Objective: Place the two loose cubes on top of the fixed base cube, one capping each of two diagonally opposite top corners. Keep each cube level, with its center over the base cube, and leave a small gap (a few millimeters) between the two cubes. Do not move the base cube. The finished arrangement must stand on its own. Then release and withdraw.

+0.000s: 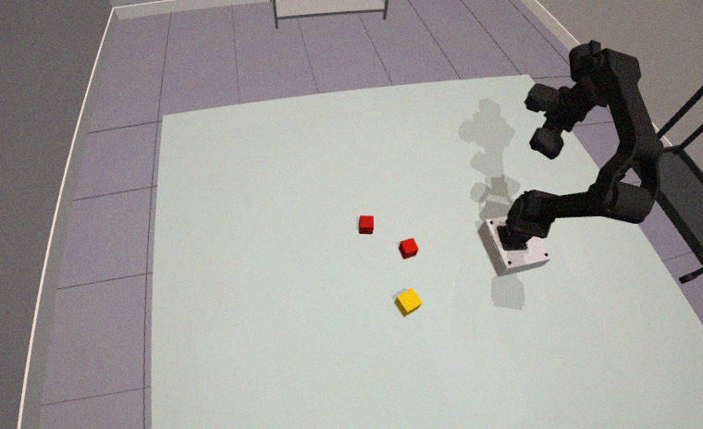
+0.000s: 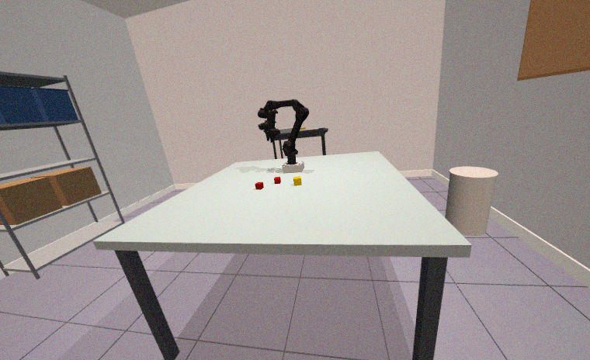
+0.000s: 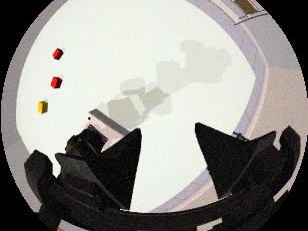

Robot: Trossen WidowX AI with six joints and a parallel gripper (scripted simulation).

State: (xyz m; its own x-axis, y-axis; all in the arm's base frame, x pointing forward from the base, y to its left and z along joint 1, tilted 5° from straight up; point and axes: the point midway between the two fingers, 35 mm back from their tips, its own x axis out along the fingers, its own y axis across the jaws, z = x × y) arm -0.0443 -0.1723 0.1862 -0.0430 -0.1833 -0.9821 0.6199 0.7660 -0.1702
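My gripper tip is 40 cm short of the red cube, 19 cm above it and 9 cm to the right of it. Also, from my gripper tip: yellow base cube: 33 cm ahead, 30 cm to the left, 19 cm below.
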